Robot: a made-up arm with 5 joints.
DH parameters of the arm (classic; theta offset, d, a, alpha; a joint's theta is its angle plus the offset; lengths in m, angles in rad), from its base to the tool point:
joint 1: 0 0.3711 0 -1.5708
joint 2: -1.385 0 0.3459 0
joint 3: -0.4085 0 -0.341 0
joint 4: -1.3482 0 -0.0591 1.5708
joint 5: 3.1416 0.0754 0 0
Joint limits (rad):
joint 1: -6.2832..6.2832
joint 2: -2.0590..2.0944
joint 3: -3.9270..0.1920
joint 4: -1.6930..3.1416
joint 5: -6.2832..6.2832
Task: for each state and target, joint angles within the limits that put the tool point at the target. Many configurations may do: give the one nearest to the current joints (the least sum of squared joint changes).
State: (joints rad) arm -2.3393 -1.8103 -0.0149 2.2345 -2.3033
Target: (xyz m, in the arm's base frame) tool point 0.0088 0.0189 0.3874
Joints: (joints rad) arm -2.0066 -1.8286 0.0694 2.3030 -2.3033
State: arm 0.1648 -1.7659 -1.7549 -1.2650 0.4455
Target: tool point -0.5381 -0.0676 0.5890
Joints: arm 0.1250 -1.8616 -1.4355 -1.4643 0.4455
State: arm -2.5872 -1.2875 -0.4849 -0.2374 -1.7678
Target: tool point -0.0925 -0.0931 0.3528
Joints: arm -2.3530 -0.6606 0.1920 0.2836 -1.7678
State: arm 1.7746 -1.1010 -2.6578 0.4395 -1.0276
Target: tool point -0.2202 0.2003 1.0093
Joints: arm 2.4035 -0.2564 -1.8707 0.6276 -1.0276
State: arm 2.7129 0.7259 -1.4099 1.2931 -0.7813
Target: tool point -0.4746 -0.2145 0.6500
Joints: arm 3.5661 0.1548 -1.5710 1.3345 -0.7813
